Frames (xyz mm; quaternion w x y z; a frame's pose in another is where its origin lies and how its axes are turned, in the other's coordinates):
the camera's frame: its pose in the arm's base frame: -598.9 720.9 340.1 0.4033 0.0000 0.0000 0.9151
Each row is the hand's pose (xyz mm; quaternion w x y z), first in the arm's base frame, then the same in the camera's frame.
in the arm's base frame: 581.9 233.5 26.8 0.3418 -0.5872 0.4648 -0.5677
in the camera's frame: -1156.4 -542.7 -313.3 0.3817 -0.1885 -0.7248 0.5417
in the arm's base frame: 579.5 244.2 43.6 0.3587 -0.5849 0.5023 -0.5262
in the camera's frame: -1146.9 -548.1 -296.5 0.3369 -0.2238 -0.7378 0.5405
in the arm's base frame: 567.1 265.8 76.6 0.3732 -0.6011 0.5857 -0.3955
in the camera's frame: -1122.6 -553.5 -263.5 0.2114 -0.2935 -0.7862 0.5010
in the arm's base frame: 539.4 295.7 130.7 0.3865 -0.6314 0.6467 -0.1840
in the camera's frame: -1081.9 -553.3 -209.4 0.0125 -0.3371 -0.8385 0.4279
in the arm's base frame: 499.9 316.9 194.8 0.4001 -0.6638 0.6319 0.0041
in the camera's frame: -1039.6 -538.4 -145.3 0.1651 0.3105 0.8623 -0.3645
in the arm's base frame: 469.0 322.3 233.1 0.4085 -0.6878 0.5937 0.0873
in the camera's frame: -1014.7 -519.2 -107.0 0.2446 0.2659 0.8688 -0.3386
